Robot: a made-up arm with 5 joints.
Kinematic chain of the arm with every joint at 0, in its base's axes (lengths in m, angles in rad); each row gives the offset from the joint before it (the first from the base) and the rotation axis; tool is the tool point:
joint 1: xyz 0 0 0.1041 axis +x
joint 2: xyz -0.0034 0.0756 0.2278 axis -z
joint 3: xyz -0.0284 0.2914 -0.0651 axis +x
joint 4: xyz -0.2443 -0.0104 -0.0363 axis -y
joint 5: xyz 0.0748 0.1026 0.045 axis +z
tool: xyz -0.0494 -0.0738 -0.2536
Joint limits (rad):
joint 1: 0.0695..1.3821
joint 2: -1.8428..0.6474
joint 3: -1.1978..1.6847
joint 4: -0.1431..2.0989
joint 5: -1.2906..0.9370
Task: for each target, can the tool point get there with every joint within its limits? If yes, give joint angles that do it. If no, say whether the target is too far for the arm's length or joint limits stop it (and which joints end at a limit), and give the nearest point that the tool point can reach.
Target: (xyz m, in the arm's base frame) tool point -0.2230 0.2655 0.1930
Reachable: yes | joints 0.5777 -0.1704 -0.6234 0.5079 -0.9128
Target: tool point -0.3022 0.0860 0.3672
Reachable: yes | joints 1.2045 -0.6974 0.2610 0.8037 0.0921
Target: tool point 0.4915 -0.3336 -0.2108
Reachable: no: joint limits stop it (at a limit: joint 2, joint 3, joint 4) | nearest point -0.0007 -0.1746 -0.0608 | short by 0.539 m
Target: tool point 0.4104 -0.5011 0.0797
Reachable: no: joint limits stop it (at a limit: joint 2, joint 3, joint 4) | nearest point -0.0036 -0.2453 0.0922 | short by 0.487 m
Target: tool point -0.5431 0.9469 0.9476
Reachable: no: too far | nearest point -0.2793 0.5141 0.5621 | short by 0.637 m
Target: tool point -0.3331 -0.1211 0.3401
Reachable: yes | joints 1.1994 -1.0750 0.5369 1.8145 -0.5874
